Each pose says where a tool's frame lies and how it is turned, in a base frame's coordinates. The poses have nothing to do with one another.
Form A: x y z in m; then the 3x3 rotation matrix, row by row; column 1 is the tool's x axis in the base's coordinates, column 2 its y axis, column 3 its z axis. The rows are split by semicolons.
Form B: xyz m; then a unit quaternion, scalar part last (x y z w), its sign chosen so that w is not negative. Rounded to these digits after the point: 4 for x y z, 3 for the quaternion. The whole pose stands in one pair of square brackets.
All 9 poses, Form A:
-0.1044 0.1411 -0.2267; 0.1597 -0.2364 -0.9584; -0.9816 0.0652 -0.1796; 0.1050 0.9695 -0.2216
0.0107 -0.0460 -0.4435; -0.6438 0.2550 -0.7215; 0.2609 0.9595 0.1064; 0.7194 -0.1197 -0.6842
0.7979 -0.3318 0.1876; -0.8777 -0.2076 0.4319; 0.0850 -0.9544 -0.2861; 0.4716 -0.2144 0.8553
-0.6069 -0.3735 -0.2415; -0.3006 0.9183 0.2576; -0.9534 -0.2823 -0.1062; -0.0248 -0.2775 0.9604
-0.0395 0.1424 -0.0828; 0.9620 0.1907 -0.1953; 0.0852 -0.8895 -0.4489; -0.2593 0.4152 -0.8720
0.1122 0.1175 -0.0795; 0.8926 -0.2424 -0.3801; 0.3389 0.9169 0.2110; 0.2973 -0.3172 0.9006
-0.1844 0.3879 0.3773; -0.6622 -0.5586 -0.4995; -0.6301 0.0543 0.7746; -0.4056 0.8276 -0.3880
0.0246 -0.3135 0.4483; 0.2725 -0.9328 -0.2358; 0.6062 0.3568 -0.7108; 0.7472 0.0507 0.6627
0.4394 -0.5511 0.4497; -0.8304 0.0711 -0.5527; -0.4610 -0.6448 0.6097; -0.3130 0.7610 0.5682
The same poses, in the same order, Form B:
[-0.1044 0.1411 -0.2267 0.574 -0.531 -0.372 0.501]
[0.0107 -0.0460 -0.4435 -0.142 -0.907 0.004 0.397]
[0.7979 -0.3318 0.1876 0.235 -0.130 0.960 0.076]
[-0.6069 -0.3735 -0.2415 -0.073 0.120 -0.797 0.587]
[-0.0395 0.1424 -0.0828 0.965 0.071 -0.118 0.224]
[0.1122 0.1175 -0.0795 -0.137 -0.176 0.151 0.963]
[-0.1844 0.3879 0.3773 0.410 -0.725 -0.552 0.032]
[0.0246 -0.3135 0.4483 0.252 -0.325 0.508 0.757]
[0.4394 -0.5511 0.4497 0.248 -0.393 -0.872 0.153]

